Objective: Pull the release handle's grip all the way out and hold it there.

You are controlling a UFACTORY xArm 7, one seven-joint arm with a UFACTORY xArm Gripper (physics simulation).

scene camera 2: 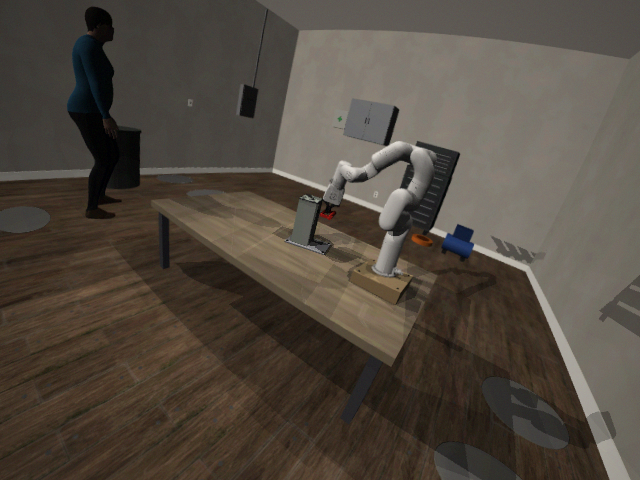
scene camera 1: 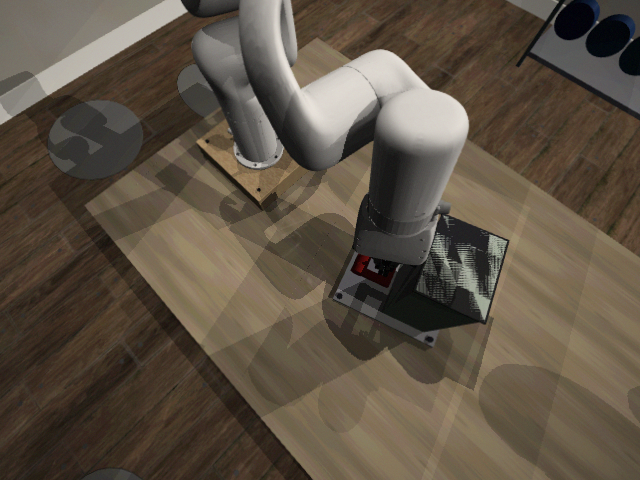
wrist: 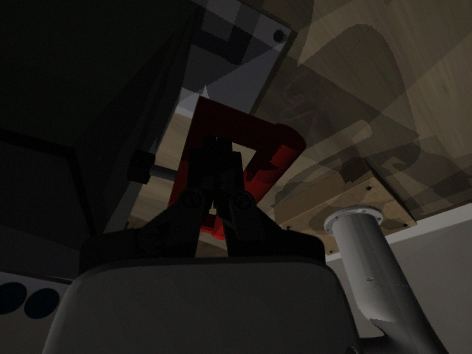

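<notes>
The red release handle (scene camera 1: 360,264) (scene camera 2: 326,214) (wrist: 220,112) is a rectangular frame with a round grip bar (wrist: 272,169) on its side away from the dark housing (scene camera 1: 465,258) (scene camera 2: 306,221) (wrist: 100,75). A short grey rod (wrist: 162,172) shows between the handle and the housing. My gripper (scene camera 1: 383,268) (scene camera 2: 327,208) (wrist: 214,144) is shut with nothing between its fingers. In the wrist view its fingers overlap the handle's opening, between the grip bar and the housing-side bar. Their depth in the opening and any contact with the bars are hard to tell. The fingers hide part of the frame.
The housing stands on a grey base plate (scene camera 1: 416,332) (scene camera 2: 320,248) (wrist: 240,75) on the wooden table (scene camera 1: 248,330) (scene camera 2: 361,320). My arm's wooden mounting block (scene camera 1: 232,170) (scene camera 2: 369,284) (wrist: 310,202) is at the other end. A person (scene camera 2: 92,77) stands beyond the table.
</notes>
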